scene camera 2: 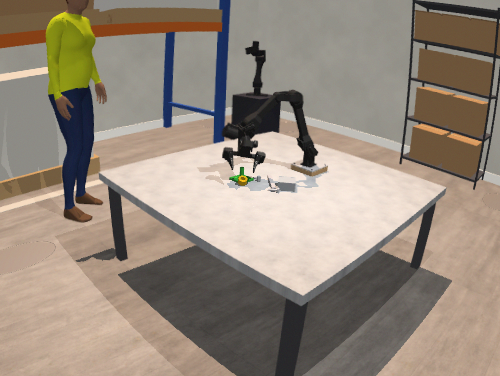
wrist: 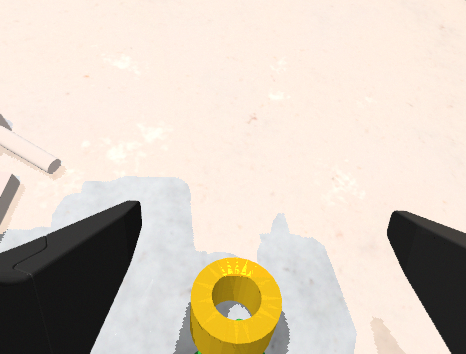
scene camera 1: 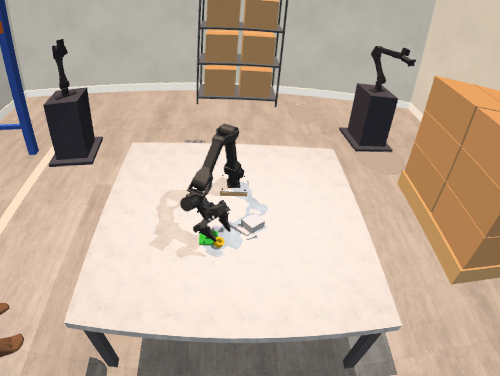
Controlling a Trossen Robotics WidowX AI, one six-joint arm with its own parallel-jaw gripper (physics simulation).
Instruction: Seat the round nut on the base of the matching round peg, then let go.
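The yellow round nut point(scene camera 1: 218, 242) point(scene camera 2: 242, 180) point(wrist: 237, 332) rests at the front edge of the green base point(scene camera 1: 204, 240) point(scene camera 2: 234, 179), off its upright green peg point(scene camera 2: 242, 173). The nut's hole faces partly toward scene camera 2, so it looks tilted; how it touches the base is unclear. My gripper point(scene camera 1: 222, 235) point(scene camera 2: 243, 170) point(wrist: 265, 217) is open and empty, low above the base, with its fingers on either side of the peg in the scene camera 2 view. In the wrist view the nut lies low between the widely spread fingers, and slivers of green show at it; the peg is mostly hidden.
A grey block point(scene camera 1: 252, 222) point(scene camera 2: 287, 186) stands on the table point(scene camera 1: 240, 295) point(scene camera 2: 320, 240), right of the green base. Thin pale rods lie near it; one rod point(wrist: 30, 150) shows at the left of the wrist view. A small grey piece point(scene camera 2: 258, 178) lies beside the base.
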